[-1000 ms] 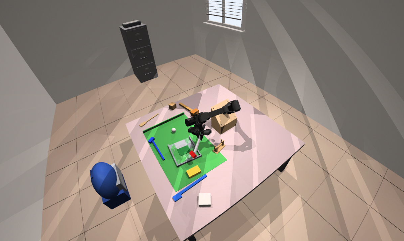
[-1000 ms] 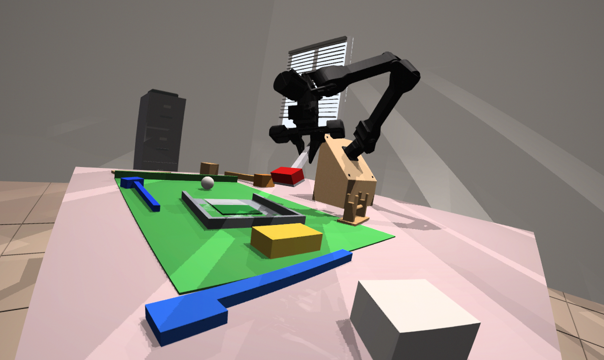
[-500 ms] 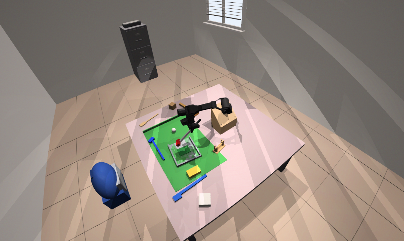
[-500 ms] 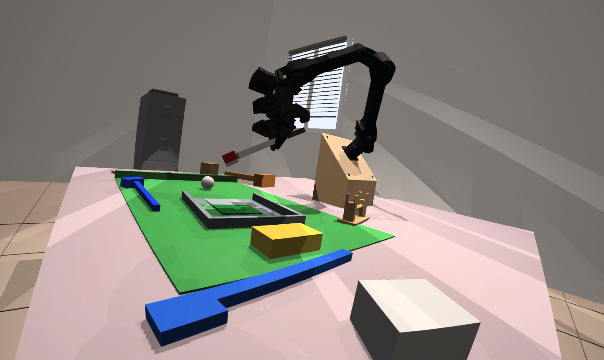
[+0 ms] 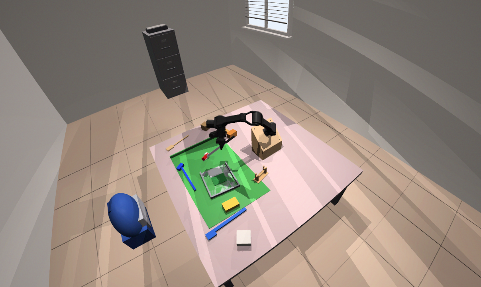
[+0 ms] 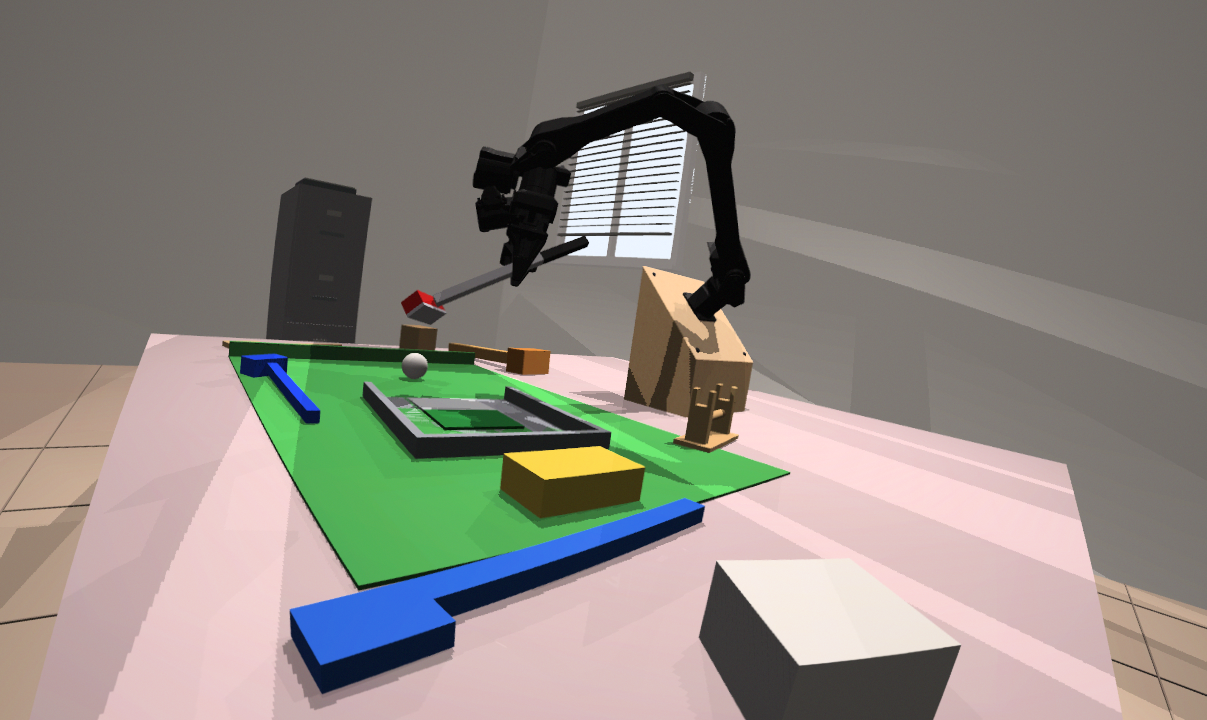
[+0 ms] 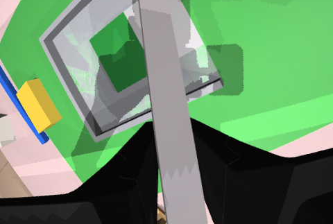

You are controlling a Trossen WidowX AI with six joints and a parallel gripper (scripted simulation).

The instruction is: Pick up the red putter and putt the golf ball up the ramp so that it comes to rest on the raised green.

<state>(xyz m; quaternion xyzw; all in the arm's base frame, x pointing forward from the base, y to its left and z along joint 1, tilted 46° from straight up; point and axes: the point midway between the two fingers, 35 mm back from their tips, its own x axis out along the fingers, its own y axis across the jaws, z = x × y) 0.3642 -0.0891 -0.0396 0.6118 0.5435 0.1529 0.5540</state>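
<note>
Right now the red putter is 20 mm to the right of my gripper tip and 20 mm ahead of it. Also, from my gripper tip: white golf ball: 160 mm to the right, 150 mm below, 60 mm ahead; blue putter: 290 mm ahead, 160 mm below, 90 mm to the right; wooden stand: 270 mm to the left, 140 mm below, 140 mm behind.
</note>
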